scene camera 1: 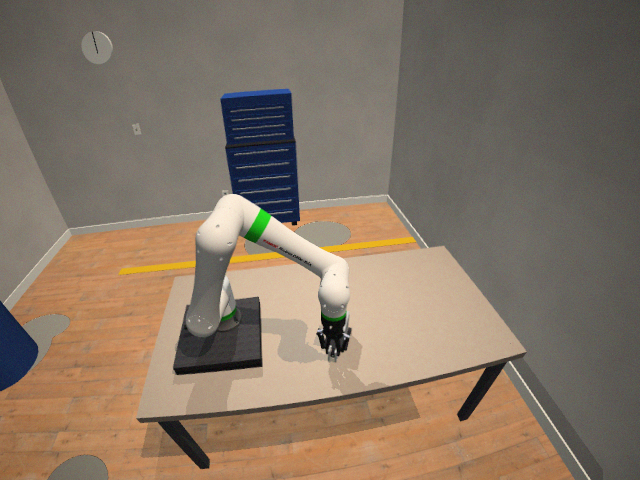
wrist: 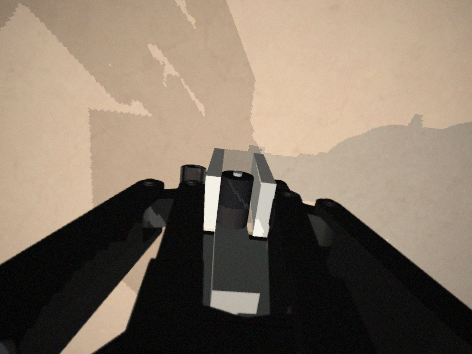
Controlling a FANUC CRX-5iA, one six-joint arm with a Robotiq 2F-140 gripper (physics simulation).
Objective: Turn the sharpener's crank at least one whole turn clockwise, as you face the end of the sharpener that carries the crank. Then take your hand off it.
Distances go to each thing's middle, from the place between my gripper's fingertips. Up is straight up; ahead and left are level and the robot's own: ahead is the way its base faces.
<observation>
Now: the sharpener (wrist: pixel 258 244) 8 cm to the left of my hand, 6 cm ahead of it and 6 cm above it. The rest, counted from my hand: black cylindrical handle (wrist: pixel 235 193) 3 cm above, 1 cm to the left, 1 cm ahead.
</observation>
